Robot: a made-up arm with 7 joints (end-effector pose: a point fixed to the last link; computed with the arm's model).
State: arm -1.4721 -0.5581 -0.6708 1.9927 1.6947 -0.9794 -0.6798
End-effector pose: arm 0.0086 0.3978 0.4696 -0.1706 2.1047 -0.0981
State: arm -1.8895 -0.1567 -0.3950 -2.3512 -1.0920 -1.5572 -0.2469
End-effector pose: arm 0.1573 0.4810 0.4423 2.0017 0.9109 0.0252
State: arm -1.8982 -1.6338 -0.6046 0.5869 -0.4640 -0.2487 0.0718
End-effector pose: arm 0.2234 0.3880 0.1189 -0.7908 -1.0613 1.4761
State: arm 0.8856 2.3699 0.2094 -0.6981 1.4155 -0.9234 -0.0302
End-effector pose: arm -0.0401 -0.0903 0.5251 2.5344 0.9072 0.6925
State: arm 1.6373 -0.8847 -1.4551 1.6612 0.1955 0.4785 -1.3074
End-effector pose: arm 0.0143 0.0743 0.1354 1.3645 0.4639 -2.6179
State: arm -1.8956 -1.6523 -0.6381 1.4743 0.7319 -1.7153 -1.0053
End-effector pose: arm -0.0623 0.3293 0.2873 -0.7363 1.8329 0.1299
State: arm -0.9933 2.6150 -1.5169 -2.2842 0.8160 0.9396 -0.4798
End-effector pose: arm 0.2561 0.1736 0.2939 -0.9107 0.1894 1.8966
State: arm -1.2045 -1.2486 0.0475 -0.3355 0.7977 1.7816 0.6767
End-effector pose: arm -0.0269 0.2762 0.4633 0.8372 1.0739 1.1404
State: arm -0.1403 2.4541 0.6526 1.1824 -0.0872 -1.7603 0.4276
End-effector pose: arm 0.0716 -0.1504 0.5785 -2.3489 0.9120 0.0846
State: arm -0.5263 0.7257 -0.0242 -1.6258 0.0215 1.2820 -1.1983
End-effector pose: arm 0.0206 0.0909 0.4103 -1.5965 0.0896 -1.7216
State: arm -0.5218 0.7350 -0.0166 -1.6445 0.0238 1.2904 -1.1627
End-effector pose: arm 0.0272 0.0835 0.4079 -1.5678 0.0374 -1.6843
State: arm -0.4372 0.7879 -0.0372 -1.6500 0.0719 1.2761 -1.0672
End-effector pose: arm 0.0338 0.0594 0.4074 -1.4998 -0.0203 -1.6340
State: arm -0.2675 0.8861 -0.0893 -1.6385 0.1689 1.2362 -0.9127
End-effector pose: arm 0.0402 0.0180 0.4039 -1.3884 -0.0925 -1.5711
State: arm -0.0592 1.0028 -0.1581 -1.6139 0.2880 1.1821 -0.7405
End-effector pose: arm 0.0466 -0.0285 0.3922 -1.2591 -0.1810 -1.5028
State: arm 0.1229 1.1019 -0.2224 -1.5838 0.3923 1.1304 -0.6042
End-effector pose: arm 0.0511 -0.0647 0.3761 -1.1559 -0.2602 -1.4473
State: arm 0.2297 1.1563 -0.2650 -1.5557 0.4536 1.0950 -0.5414
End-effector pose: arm 0.0498 -0.0840 0.3649 -1.1162 -0.2895 -1.4226
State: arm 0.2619 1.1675 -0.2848 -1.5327 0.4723 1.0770 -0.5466
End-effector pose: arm 0.0416 -0.0900 0.3621 -1.1374 -0.2605 -1.4282
